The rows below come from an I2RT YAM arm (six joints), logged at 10 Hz.
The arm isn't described. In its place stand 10 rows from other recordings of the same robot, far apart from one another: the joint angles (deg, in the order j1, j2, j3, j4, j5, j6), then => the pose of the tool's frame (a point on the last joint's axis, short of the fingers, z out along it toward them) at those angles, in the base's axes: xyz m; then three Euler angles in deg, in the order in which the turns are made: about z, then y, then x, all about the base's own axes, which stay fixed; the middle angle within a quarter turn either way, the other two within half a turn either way.
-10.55, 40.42, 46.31, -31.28, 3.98, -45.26 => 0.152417 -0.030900 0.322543 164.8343 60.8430 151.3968
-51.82, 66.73, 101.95, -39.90, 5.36, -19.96 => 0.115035 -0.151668 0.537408 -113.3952 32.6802 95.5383
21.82, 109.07, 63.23, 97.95, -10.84, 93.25 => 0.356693 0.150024 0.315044 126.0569 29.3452 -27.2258
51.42, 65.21, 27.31, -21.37, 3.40, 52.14 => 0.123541 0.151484 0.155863 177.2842 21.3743 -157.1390
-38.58, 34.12, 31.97, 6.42, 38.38, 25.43 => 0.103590 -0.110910 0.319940 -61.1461 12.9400 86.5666
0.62, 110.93, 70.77, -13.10, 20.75, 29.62 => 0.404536 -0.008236 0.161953 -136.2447 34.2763 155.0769
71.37, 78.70, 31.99, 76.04, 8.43, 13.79 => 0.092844 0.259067 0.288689 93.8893 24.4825 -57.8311
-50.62, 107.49, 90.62, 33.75, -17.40, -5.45 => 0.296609 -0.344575 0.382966 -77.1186 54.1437 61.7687
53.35, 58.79, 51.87, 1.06, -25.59, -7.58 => 0.130446 0.201086 0.358505 85.9783 10.8958 -95.3807
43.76, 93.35, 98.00, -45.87, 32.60, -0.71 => 0.268200 0.230279 0.388189 147.9361 56.1302 -174.9400
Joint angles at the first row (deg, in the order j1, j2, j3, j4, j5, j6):
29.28, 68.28, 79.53, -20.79, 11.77, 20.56
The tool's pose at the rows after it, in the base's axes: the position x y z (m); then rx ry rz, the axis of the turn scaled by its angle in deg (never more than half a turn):
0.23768, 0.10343, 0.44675, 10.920, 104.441, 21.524
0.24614, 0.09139, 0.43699, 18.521, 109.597, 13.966
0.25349, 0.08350, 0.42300, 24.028, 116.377, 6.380
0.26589, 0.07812, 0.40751, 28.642, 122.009, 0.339
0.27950, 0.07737, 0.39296, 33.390, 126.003, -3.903
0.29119, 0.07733, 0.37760, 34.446, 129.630, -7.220
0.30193, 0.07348, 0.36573, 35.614, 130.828, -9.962
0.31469, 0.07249, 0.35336, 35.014, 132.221, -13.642
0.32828, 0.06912, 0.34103, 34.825, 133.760, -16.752
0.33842, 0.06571, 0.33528, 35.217, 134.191, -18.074
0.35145, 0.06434, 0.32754, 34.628, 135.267, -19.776
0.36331, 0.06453, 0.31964, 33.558, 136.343, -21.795
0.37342, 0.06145, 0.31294, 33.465, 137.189, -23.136
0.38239, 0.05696, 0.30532, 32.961, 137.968, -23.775
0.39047, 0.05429, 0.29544, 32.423, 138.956, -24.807
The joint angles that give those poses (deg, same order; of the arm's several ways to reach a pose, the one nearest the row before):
25.67, 69.78, 82.61, -27.49, 15.90, 25.30
23.12, 71.80, 84.72, -35.14, 20.73, 28.29
21.36, 74.52, 86.91, -44.17, 24.16, 31.10
19.60, 78.13, 88.68, -50.60, 26.01, 33.74
18.72, 82.08, 90.44, -55.18, 27.51, 37.34
18.02, 85.07, 90.70, -57.21, 27.68, 37.97
16.79, 87.09, 90.26, -56.87, 28.30, 37.80
16.09, 89.81, 90.44, -56.43, 29.53, 36.48
14.95, 92.71, 90.97, -56.08, 30.15, 35.25
13.98, 94.74, 91.93, -55.63, 30.32, 34.63
13.27, 97.64, 93.59, -55.46, 30.50, 33.49
12.92, 100.45, 95.26, -55.46, 31.02, 32.26
12.13, 102.74, 96.67, -55.46, 31.11, 31.47
11.17, 104.50, 97.21, -54.49, 30.68, 30.15
10.55, 106.34, 97.47, -53.70, 30.59, 29.18

